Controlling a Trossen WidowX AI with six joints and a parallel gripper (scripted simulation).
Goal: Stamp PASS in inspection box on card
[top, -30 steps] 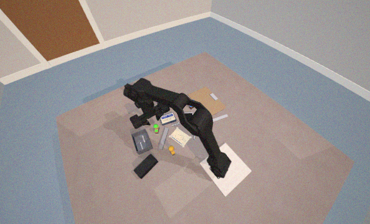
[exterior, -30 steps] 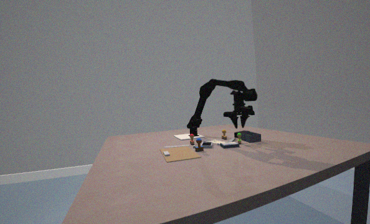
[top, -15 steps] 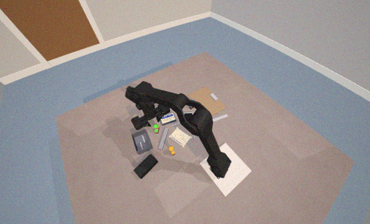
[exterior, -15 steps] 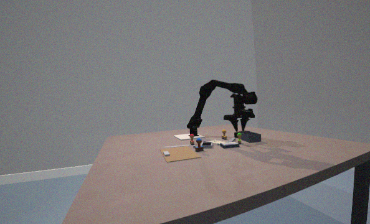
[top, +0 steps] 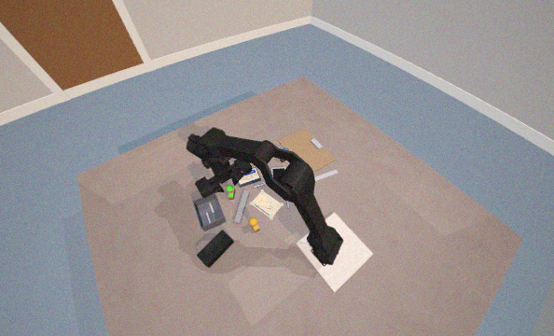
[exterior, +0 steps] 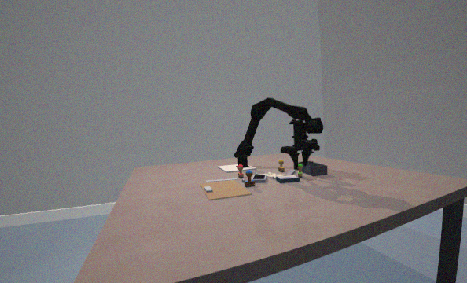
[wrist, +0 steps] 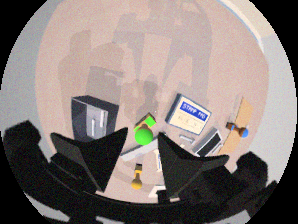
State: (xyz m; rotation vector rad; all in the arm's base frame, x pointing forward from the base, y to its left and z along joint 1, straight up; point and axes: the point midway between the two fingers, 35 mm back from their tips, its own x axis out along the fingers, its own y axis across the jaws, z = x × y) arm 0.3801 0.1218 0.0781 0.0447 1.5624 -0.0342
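My gripper tip is now 30 mm above the green-knobbed stamp. Round my gripper tip: grey bar (70 mm behind, 40 mm below); then grey tray (100 mm to the left, 40 mm below, 20 mm behind); then blue-and-white box (90 mm to the right, 40 mm below, 20 mm ahead).
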